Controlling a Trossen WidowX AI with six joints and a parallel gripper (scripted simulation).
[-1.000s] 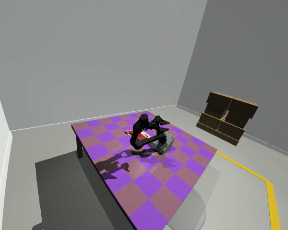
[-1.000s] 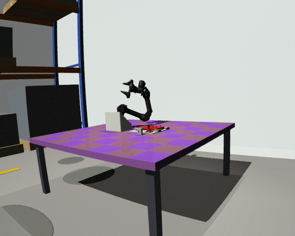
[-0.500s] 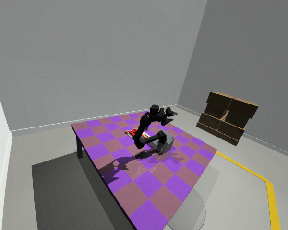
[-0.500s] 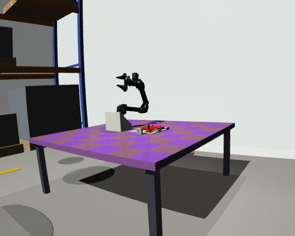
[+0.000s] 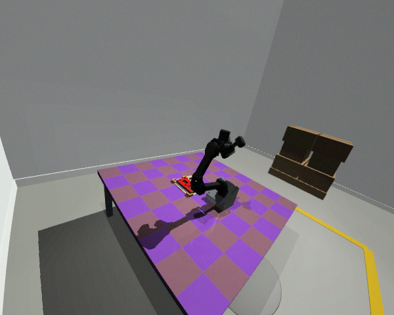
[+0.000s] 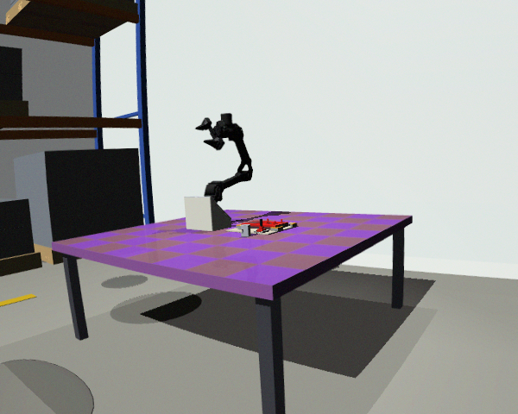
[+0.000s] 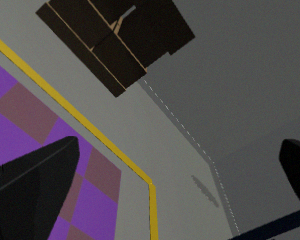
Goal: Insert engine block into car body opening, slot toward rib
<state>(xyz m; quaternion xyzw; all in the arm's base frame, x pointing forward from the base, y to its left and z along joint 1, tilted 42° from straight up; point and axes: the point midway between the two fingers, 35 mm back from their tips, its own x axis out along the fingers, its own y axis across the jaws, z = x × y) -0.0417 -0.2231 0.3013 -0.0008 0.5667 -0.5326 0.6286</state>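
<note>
Right now my gripper tip is 35 cm short of the engine block, 15 cm to the left of it and 45 cm above it.
</note>
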